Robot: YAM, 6 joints.
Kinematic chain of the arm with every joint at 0, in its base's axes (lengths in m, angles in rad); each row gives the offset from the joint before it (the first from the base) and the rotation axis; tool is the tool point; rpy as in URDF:
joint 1: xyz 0 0 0.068 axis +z
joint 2: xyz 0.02 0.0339 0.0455 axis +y
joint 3: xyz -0.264 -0.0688 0 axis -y
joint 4: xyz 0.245 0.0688 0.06 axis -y
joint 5: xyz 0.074 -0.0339 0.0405 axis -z
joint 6: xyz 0.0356 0 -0.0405 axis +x
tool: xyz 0 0 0 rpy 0 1.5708 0
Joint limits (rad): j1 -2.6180..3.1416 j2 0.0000..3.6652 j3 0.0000..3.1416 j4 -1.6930..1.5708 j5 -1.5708..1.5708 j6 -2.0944..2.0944
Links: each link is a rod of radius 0.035 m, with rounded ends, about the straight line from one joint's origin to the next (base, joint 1, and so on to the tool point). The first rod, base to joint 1, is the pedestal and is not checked.
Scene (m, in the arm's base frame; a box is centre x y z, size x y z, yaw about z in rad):
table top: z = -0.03
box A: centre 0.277 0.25 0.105 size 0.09 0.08 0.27 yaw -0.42
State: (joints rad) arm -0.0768 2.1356 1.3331 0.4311 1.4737 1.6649
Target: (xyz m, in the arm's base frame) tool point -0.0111 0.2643 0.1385
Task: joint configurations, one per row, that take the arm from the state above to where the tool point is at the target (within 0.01 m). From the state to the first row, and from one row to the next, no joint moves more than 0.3 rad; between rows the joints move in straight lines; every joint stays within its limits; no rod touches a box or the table.
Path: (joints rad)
1: 0.1705 1.9187 1.4428 0.2037 1.4980 1.4547
2: 0.4178 1.7018 1.5526 -0.0237 1.5223 1.2446
3: 0.6650 1.4849 1.6623 -0.2511 1.5465 1.0344
4: 0.9123 1.2679 1.7720 -0.4786 1.5708 0.8242
5: 1.1212 1.3620 1.4738 -0.2923 1.5708 1.0344
6: 1.3300 1.4560 1.1755 -0.1060 1.5708 1.2446
7: 1.5389 1.5501 0.8772 0.0803 1.5708 1.4547
8: 1.7478 1.6441 0.5789 0.2665 1.5708 1.6649

